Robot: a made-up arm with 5 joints. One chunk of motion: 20 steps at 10 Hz.
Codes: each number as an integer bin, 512 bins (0 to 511) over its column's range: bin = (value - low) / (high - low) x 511, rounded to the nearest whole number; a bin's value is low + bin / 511 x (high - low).
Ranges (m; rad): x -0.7..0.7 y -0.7..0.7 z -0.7..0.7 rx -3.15..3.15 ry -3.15..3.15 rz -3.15..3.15
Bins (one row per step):
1: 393 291 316 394 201 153
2: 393 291 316 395 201 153
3: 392 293 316 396 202 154
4: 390 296 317 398 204 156
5: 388 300 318 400 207 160
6: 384 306 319 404 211 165
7: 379 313 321 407 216 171
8: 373 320 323 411 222 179
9: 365 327 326 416 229 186
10: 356 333 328 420 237 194
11: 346 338 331 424 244 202
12: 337 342 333 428 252 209
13: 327 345 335 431 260 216
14: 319 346 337 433 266 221
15: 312 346 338 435 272 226
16: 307 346 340 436 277 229
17: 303 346 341 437 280 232
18: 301 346 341 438 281 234
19: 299 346 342 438 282 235
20: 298 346 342 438 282 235
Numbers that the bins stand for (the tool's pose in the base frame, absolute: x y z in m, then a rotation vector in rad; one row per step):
1: 0.3767 0.0973 0.1658 1.7075 -0.6719 -1.2637
2: 0.3767 0.0973 0.1658 1.7199 -0.6719 -1.2637
3: 0.3740 0.1027 0.1658 1.7322 -0.6596 -1.2514
4: 0.3685 0.1110 0.1685 1.7568 -0.6349 -1.2267
5: 0.3630 0.1219 0.1712 1.7815 -0.5979 -1.1774
6: 0.3521 0.1384 0.1740 1.8308 -0.5486 -1.1158
7: 0.3384 0.1575 0.1795 1.8678 -0.4870 -1.0418
8: 0.3219 0.1767 0.1849 1.9171 -0.4130 -0.9432
9: 0.3000 0.1959 0.1932 1.9788 -0.3267 -0.8568
10: 0.2753 0.2123 0.1986 2.0281 -0.2281 -0.7582
11: 0.2479 0.2260 0.2068 2.0774 -0.1418 -0.6596
12: 0.2233 0.2370 0.2123 2.1267 -0.0432 -0.5733
13: 0.1959 0.2452 0.2178 2.1637 0.0555 -0.4870
14: 0.1740 0.2479 0.2233 2.1884 0.1295 -0.4253
15: 0.1548 0.2479 0.2260 2.2130 0.2034 -0.3637
16: 0.1411 0.2479 0.2315 2.2253 0.2651 -0.3267
17: 0.1301 0.2479 0.2342 2.2377 0.3021 -0.2897
18: 0.1247 0.2479 0.2342 2.2500 0.3144 -0.2651
19: 0.1192 0.2479 0.2370 2.2500 0.3267 -0.2527
20: 0.1164 0.2479 0.2370 2.2500 0.3267 -0.2527

